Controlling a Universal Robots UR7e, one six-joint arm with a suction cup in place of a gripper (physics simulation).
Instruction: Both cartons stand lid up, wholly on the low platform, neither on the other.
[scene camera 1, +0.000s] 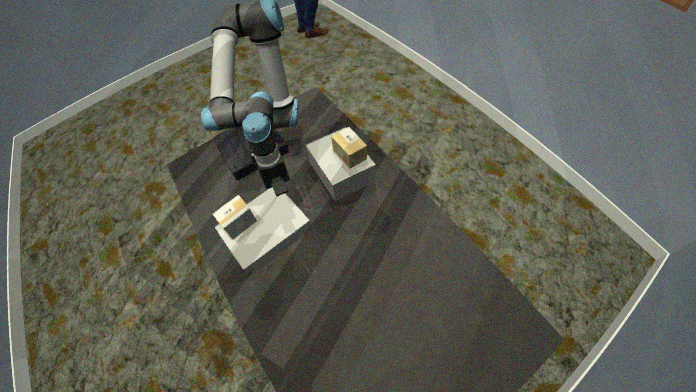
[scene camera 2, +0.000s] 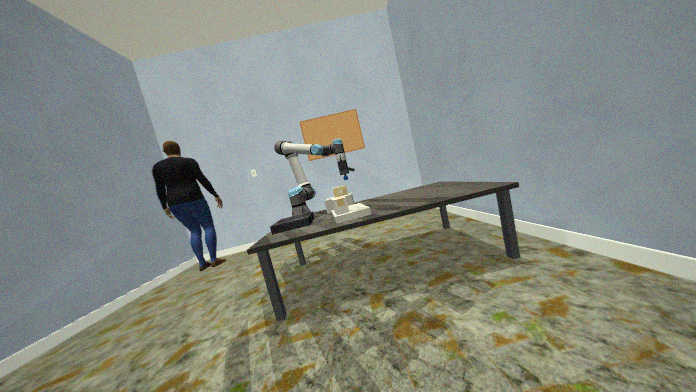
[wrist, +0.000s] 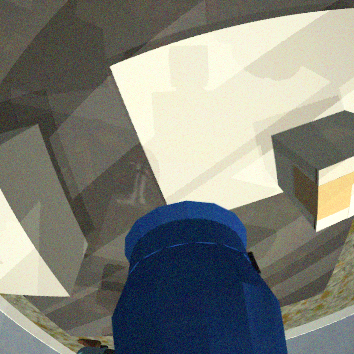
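Observation:
There is a low white platform (scene camera 1: 279, 221), which I can also find in the wrist view (wrist: 204, 108). A white box is visible as well, both in scene camera 1 (scene camera 1: 339, 180) and from the wrist (wrist: 49, 246). My suction cup (wrist: 189, 277) is above the platform, 27 cm from the middle of it, and the cup holds nothing.

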